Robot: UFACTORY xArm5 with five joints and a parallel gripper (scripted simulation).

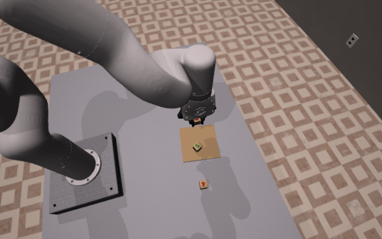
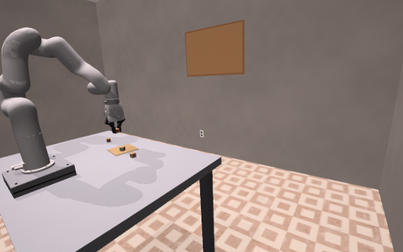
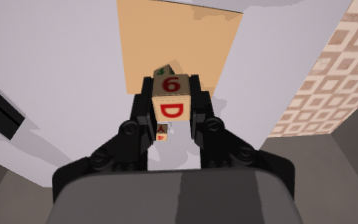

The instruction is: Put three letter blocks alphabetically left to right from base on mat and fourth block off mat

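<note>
The tan mat is 120 mm below my hand, 30 mm to the right of it and 10 mm ahead of it. Round my hand: wooden letter block (10 mm below).
</note>
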